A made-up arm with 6 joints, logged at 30 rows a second.
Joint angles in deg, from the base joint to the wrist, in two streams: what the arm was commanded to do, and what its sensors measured. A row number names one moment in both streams.
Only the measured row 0 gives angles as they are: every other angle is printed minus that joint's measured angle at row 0.
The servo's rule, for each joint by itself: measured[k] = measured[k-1] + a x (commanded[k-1-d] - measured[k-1]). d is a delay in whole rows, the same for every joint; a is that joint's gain. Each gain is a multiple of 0.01, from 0.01 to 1. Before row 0 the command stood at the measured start. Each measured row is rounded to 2 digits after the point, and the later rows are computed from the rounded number. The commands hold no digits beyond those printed.
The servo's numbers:
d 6
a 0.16 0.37 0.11 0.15 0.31 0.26
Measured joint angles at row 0: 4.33 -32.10 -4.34 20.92 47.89 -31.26
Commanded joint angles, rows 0 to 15: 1.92 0.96 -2.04 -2.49 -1.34 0.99; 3.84 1.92 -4.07 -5.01 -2.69 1.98; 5.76 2.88 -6.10 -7.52 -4.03 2.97; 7.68 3.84 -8.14 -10.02 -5.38 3.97; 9.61 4.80 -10.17 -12.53 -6.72 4.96; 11.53 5.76 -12.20 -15.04 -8.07 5.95; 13.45 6.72 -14.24 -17.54 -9.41 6.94; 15.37 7.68 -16.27 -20.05 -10.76 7.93; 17.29 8.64 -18.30 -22.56 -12.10 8.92; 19.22 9.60 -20.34 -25.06 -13.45 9.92; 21.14 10.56 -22.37 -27.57 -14.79 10.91; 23.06 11.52 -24.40 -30.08 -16.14 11.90; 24.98 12.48 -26.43 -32.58 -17.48 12.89; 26.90 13.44 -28.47 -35.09 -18.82 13.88; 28.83 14.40 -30.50 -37.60 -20.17 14.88; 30.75 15.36 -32.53 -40.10 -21.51 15.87
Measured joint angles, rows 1 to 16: 0.00 0.00 0.00 0.00 0.00 0.00; 0.00 0.00 0.00 0.00 0.00 0.00; 0.00 0.00 0.00 0.00 0.00 0.00; 0.00 0.00 0.00 0.00 0.00 0.00; 0.00 0.00 0.00 0.00 0.00 0.00; 0.00 0.00 0.00 0.00 0.00 0.00; 0.31 0.36 -0.22 -0.37 -0.42 0.26; 0.87 0.94 -0.64 -1.07 -1.12 0.71; 1.65 1.66 -1.24 -2.04 -2.02 1.30; 2.61 2.47 -2.00 -3.24 -3.06 1.99; 3.73 3.33 -2.90 -4.63 -4.19 2.76; 4.98 4.23 -3.92 -6.19 -5.39 3.59; 6.34 5.15 -5.06 -7.89 -6.64 4.46; 7.78 6.09 -6.29 -9.71 -7.92 5.36; 9.30 7.03 -7.61 -11.64 -9.22 6.29; 10.89 7.98 -9.01 -13.65 -10.53 7.23
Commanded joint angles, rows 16 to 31: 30.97 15.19 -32.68 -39.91 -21.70 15.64; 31.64 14.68 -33.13 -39.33 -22.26 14.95; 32.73 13.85 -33.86 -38.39 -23.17 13.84; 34.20 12.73 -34.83 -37.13 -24.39 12.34; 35.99 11.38 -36.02 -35.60 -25.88 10.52; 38.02 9.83 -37.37 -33.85 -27.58 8.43; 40.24 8.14 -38.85 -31.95 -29.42 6.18; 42.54 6.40 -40.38 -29.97 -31.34 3.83; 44.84 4.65 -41.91 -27.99 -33.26 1.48; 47.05 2.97 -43.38 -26.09 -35.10 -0.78; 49.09 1.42 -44.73 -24.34 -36.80 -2.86; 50.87 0.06 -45.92 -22.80 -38.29 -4.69; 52.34 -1.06 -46.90 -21.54 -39.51 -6.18; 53.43 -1.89 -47.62 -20.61 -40.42 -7.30; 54.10 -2.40 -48.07 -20.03 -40.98 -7.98; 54.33 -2.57 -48.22 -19.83 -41.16 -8.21
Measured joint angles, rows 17 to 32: 12.53 8.93 -10.48 -15.74 -11.85 8.19; 14.21 9.89 -12.01 -17.89 -13.18 9.15; 15.93 10.85 -13.60 -20.09 -14.51 10.12; 17.69 11.81 -15.24 -22.34 -15.85 11.10; 19.47 12.77 -16.92 -24.63 -17.19 12.08; 21.27 13.73 -18.64 -26.95 -18.53 13.07; 22.82 14.27 -20.18 -28.89 -19.51 13.74; 24.23 14.42 -21.60 -30.46 -20.36 14.05; 25.59 14.21 -22.95 -31.65 -21.23 14.00; 26.97 13.66 -24.26 -32.47 -22.21 13.57; 28.41 12.82 -25.55 -32.94 -23.35 12.78; 29.95 11.71 -26.85 -33.08 -24.66 11.65; 31.60 10.39 -28.17 -32.91 -26.14 10.23; 33.35 8.91 -29.51 -32.47 -27.75 8.57; 35.19 7.33 -30.87 -31.80 -29.46 6.73; 37.09 5.72 -32.25 -30.94 -31.21 4.78
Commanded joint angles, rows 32 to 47: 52.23 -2.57 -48.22 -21.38 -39.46 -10.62; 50.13 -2.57 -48.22 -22.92 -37.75 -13.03; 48.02 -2.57 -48.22 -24.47 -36.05 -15.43; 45.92 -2.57 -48.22 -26.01 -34.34 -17.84; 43.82 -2.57 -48.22 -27.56 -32.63 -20.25; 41.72 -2.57 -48.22 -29.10 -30.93 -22.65; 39.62 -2.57 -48.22 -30.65 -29.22 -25.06; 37.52 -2.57 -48.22 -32.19 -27.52 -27.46; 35.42 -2.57 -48.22 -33.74 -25.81 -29.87; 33.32 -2.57 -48.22 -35.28 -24.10 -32.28; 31.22 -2.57 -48.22 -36.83 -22.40 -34.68; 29.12 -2.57 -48.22 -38.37 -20.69 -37.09; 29.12 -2.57 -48.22 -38.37 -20.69 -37.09; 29.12 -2.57 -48.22 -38.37 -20.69 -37.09; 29.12 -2.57 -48.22 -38.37 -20.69 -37.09; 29.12 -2.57 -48.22 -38.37 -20.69 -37.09
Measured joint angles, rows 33 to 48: 39.01 4.13 -33.62 -29.95 -32.94 2.79; 40.91 2.62 -34.97 -28.88 -34.60 0.85; 42.74 1.26 -36.28 -27.78 -36.12 -0.98; 44.45 0.09 -37.53 -26.70 -37.45 -2.62; 45.99 -0.83 -38.69 -25.70 -38.54 -4.01; 47.32 -1.47 -39.74 -24.82 -39.35 -5.10; 48.11 -1.88 -40.67 -24.30 -39.38 -6.54; 48.43 -2.14 -41.50 -24.09 -38.87 -8.23; 48.36 -2.30 -42.24 -24.15 -38.00 -10.10; 47.97 -2.40 -42.90 -24.43 -36.87 -12.11; 47.31 -2.46 -43.49 -24.90 -35.56 -14.23; 46.42 -2.50 -44.01 -25.53 -34.12 -16.42; 45.33 -2.53 -44.47 -26.30 -32.60 -18.67; 44.08 -2.54 -44.88 -27.18 -31.03 -20.96; 42.69 -2.55 -45.25 -28.16 -29.41 -23.28; 41.19 -2.56 -45.58 -29.23 -27.76 -25.62
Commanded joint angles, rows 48 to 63: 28.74 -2.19 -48.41 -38.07 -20.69 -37.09; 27.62 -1.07 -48.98 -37.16 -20.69 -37.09; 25.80 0.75 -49.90 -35.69 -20.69 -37.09; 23.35 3.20 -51.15 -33.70 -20.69 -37.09; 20.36 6.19 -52.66 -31.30 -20.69 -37.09; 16.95 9.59 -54.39 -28.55 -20.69 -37.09; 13.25 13.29 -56.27 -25.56 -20.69 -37.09; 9.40 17.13 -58.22 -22.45 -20.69 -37.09; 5.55 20.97 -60.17 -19.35 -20.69 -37.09; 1.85 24.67 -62.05 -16.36 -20.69 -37.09; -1.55 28.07 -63.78 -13.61 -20.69 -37.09; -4.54 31.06 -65.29 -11.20 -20.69 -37.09; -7.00 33.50 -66.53 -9.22 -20.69 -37.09; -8.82 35.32 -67.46 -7.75 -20.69 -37.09; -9.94 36.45 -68.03 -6.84 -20.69 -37.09; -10.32 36.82 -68.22 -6.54 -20.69 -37.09
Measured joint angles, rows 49 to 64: 39.59 -2.56 -45.87 -30.37 -26.10 -27.98; 37.91 -2.56 -46.13 -31.57 -24.42 -30.35; 36.50 -2.56 -46.36 -32.59 -23.26 -32.10; 35.32 -2.56 -46.56 -33.46 -22.46 -33.40; 34.33 -2.56 -46.74 -34.20 -21.91 -34.36; 33.50 -2.56 -46.90 -34.83 -21.53 -35.07; 32.74 -2.42 -47.07 -35.32 -21.27 -35.60; 31.92 -1.92 -47.28 -35.60 -21.09 -35.99; 30.94 -0.93 -47.57 -35.61 -20.97 -36.28; 29.73 0.60 -47.96 -35.32 -20.88 -36.49; 28.23 2.67 -48.48 -34.72 -20.82 -36.65; 26.43 5.23 -49.13 -33.79 -20.78 -36.76; 24.32 8.21 -49.92 -32.56 -20.75 -36.85; 21.93 11.51 -50.83 -31.04 -20.73 -36.91; 19.31 15.01 -51.86 -29.29 -20.72 -36.96; 16.52 18.58 -52.98 -27.35 -20.71 -36.99
